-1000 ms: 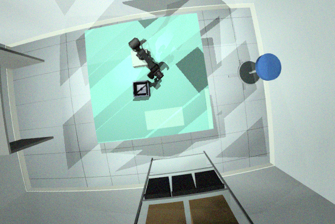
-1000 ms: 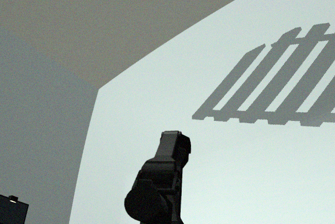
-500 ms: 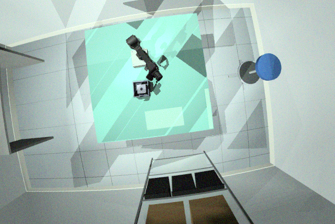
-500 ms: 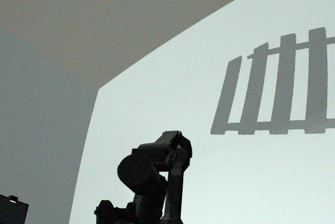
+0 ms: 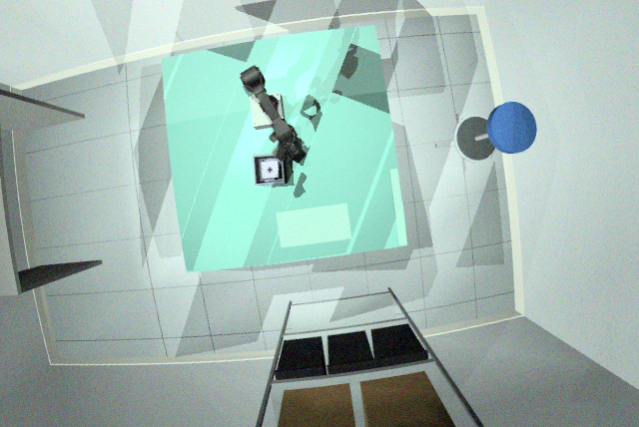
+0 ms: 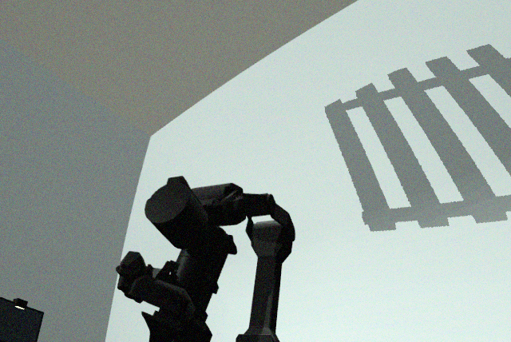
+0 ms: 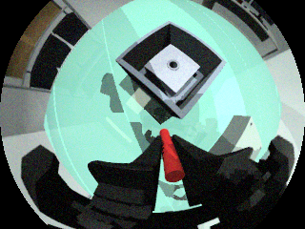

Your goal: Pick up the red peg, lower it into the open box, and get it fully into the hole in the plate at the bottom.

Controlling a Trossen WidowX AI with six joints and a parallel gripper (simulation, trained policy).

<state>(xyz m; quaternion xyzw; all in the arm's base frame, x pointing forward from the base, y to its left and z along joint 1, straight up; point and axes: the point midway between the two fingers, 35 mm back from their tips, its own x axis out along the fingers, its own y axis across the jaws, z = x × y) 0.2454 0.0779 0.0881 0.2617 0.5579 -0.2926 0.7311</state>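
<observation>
Right now the dark box is 7 cm ahead of my gripper tip, 11 cm to the right of it and 10 cm below it. From my gripper tip the other things lie so: red peg 1 cm above.
</observation>
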